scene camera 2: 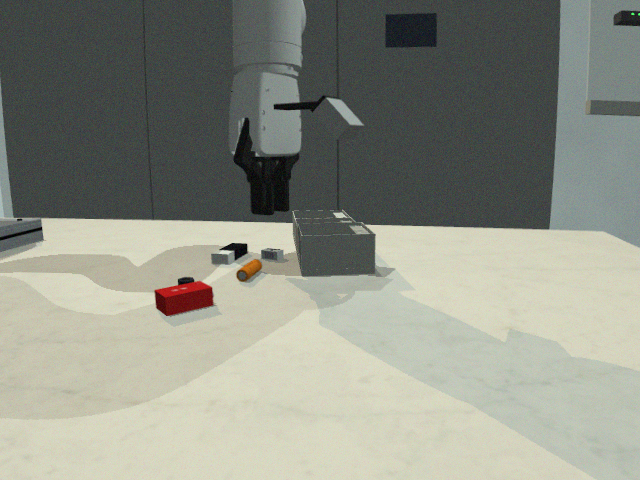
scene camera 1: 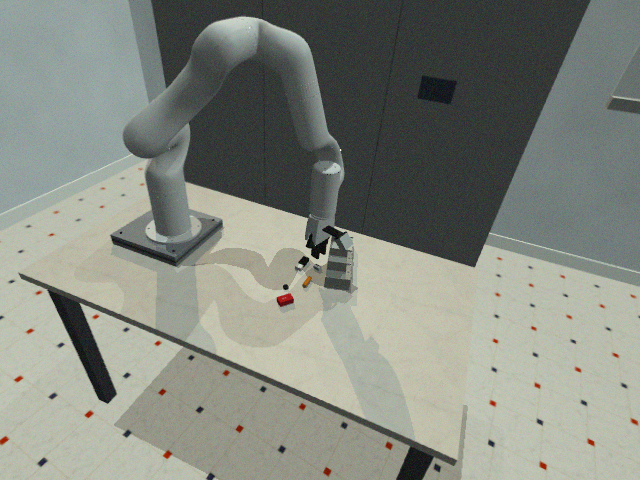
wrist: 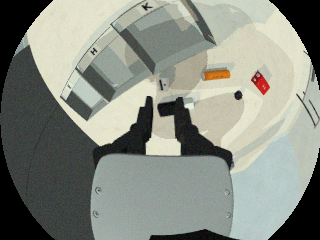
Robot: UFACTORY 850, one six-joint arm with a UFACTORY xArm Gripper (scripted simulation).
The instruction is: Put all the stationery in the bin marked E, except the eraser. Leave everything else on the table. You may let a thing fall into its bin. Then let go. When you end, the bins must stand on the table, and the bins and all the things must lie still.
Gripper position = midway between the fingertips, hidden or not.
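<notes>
A red box [scene camera 2: 177,299] is visible, as is the gripper [scene camera 2: 270,212]. The gripper also appears in the wrist view [wrist: 164,105] and in scene camera 1 [scene camera 1: 318,255].
</notes>
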